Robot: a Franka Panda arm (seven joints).
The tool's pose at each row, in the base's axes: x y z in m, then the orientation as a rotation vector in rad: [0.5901 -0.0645 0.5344 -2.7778 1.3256 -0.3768]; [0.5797 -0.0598 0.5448 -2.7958 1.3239 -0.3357]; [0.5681 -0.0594 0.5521 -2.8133 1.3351 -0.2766]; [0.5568 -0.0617 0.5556 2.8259 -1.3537 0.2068]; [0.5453 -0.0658 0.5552 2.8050 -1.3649 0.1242]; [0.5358 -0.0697 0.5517 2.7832 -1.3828 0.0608]
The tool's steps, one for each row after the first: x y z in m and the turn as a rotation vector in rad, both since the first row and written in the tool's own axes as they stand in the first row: [-0.0078 0.0035 -0.0128 -0.0209 -0.0206 -0.0067]; [-0.0137 0.0110 -0.0227 -0.0511 -0.0493 -0.0060]; [-0.0181 0.0206 -0.0286 -0.0864 -0.0826 0.0001]; [-0.0219 0.0320 -0.0306 -0.1266 -0.1210 0.0111]; [-0.0254 0.0422 -0.0292 -0.1579 -0.1505 0.0267]
